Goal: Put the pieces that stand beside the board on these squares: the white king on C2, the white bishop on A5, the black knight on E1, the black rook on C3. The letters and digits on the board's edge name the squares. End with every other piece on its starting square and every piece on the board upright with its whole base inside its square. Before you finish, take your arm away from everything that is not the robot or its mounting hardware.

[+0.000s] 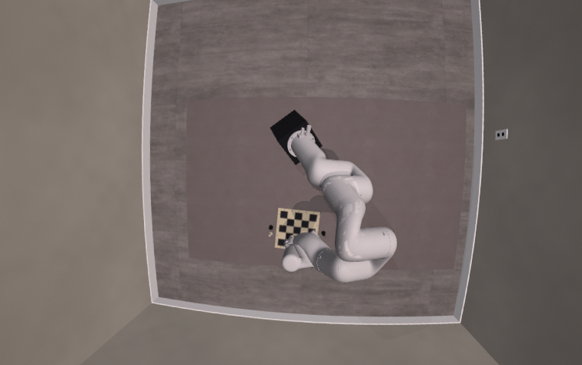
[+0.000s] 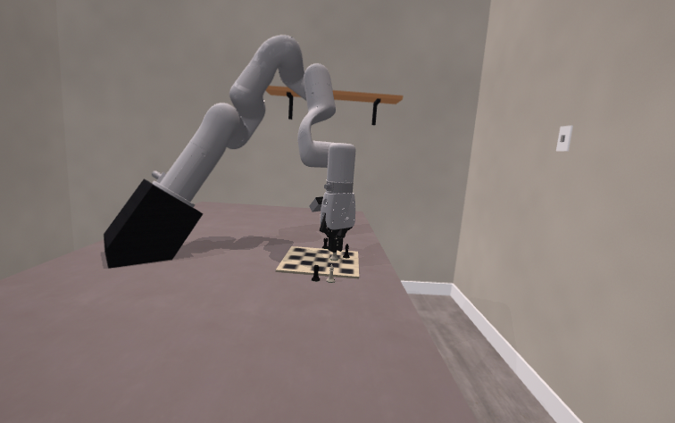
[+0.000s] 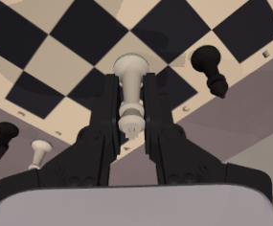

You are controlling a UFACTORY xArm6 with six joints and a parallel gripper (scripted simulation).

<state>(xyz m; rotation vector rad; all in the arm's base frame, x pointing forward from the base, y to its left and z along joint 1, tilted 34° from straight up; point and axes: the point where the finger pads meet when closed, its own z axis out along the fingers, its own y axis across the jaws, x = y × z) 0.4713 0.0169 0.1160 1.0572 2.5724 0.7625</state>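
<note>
Now: the white king 10 mm below my hand. Round my hand: chessboard 40 mm behind, 50 mm below; then black piece 20 mm behind, 140 mm to the right, 40 mm below; then white bishop 10 mm ahead, 140 mm to the right, 40 mm below.
</note>
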